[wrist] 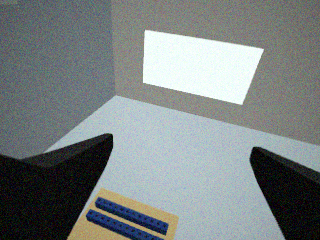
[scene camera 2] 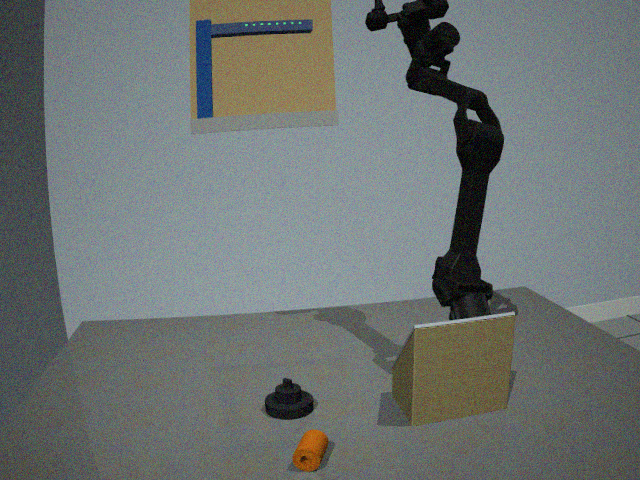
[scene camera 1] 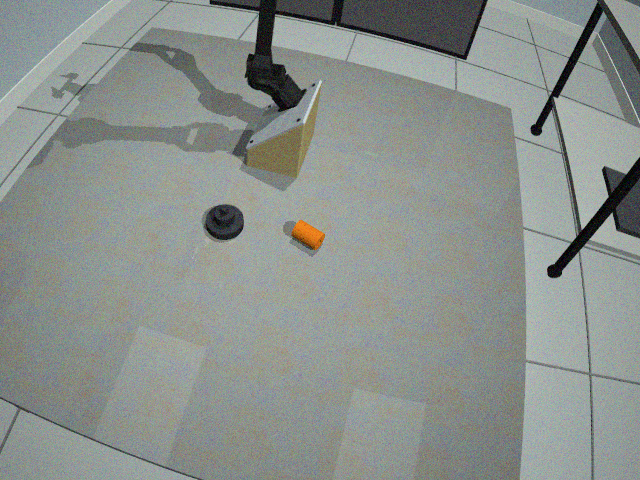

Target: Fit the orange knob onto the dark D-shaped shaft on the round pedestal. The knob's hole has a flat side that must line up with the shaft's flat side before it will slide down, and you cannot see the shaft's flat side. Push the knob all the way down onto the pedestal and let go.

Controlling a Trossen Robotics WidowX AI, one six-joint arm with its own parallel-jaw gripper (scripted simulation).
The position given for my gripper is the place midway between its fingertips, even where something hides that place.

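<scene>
My gripper (wrist: 181,146) is open, and it holds nothing. There is a round dark pedestal (scene camera 2: 288,402) in the scene as well.
</scene>
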